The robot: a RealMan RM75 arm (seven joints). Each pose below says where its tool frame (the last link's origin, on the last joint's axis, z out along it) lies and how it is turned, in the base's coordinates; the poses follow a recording.
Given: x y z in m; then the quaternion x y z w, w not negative.
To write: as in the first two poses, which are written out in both.
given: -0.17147, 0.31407, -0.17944, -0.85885, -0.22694, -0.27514, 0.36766
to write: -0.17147, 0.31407, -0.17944, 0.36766, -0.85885, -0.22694, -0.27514
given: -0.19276, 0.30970, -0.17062, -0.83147, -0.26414, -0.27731, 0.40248
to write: -0.19276, 0.30970, -0.17062, 0.40248, -0.83147, -0.26414, -0.27731
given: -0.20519, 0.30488, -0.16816, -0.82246, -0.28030, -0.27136, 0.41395
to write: -0.20519, 0.30488, -0.16816, 0.41395, -0.82246, -0.28030, -0.27136
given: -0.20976, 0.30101, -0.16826, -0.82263, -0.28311, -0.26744, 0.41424
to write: -0.20976, 0.30101, -0.16826, 0.41424, -0.82263, -0.28311, -0.26744
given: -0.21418, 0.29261, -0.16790, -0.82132, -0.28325, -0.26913, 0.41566
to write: -0.21418, 0.29261, -0.16790, 0.41566, -0.82132, -0.28325, -0.26913
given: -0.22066, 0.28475, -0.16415, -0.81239, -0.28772, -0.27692, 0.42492
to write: -0.22066, 0.28475, -0.16415, 0.42492, -0.81239, -0.28772, -0.27692
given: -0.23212, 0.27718, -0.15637, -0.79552, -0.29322, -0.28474, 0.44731
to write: -0.23212, 0.27718, -0.15637, 0.44731, -0.79552, -0.29322, -0.28474
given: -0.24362, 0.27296, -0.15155, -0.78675, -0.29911, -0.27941, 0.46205
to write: -0.24362, 0.27296, -0.15155, 0.46205, -0.78675, -0.29911, -0.27941
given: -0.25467, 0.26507, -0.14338, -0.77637, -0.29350, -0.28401, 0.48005
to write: -0.25467, 0.26507, -0.14338, 0.48005, -0.77637, -0.29350, -0.28401
